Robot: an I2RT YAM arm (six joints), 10 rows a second.
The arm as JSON. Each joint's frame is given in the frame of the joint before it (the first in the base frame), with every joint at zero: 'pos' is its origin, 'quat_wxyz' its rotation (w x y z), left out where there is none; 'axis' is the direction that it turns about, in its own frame. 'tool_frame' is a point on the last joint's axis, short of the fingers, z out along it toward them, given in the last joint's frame.
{
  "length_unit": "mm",
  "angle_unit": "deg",
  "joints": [
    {
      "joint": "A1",
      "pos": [
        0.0,
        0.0,
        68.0
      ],
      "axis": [
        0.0,
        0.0,
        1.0
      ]
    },
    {
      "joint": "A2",
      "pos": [
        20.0,
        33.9,
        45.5
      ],
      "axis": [
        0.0,
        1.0,
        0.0
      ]
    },
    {
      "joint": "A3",
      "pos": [
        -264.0,
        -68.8,
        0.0
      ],
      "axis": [
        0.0,
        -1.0,
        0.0
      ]
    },
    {
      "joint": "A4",
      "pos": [
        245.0,
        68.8,
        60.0
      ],
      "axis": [
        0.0,
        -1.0,
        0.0
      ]
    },
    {
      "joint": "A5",
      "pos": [
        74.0,
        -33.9,
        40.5
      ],
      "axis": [
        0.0,
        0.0,
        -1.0
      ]
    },
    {
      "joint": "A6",
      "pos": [
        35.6,
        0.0,
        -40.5
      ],
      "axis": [
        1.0,
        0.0,
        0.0
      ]
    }
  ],
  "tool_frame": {
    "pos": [
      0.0,
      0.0,
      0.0
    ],
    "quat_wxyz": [
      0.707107,
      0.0,
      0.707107,
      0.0
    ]
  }
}
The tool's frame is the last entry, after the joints.
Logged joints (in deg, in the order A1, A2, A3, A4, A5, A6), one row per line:
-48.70, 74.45, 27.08, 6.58, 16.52, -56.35
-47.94, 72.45, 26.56, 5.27, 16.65, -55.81
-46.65, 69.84, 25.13, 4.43, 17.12, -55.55
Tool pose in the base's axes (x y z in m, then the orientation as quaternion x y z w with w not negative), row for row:
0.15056, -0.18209, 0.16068, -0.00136, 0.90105, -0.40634, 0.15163
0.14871, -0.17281, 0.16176, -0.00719, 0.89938, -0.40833, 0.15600
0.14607, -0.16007, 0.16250, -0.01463, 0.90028, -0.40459, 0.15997
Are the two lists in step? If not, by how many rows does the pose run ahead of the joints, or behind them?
The pose runs 1 row ahead of the joints: the pose in row i belongs to the joints in row i + 1.
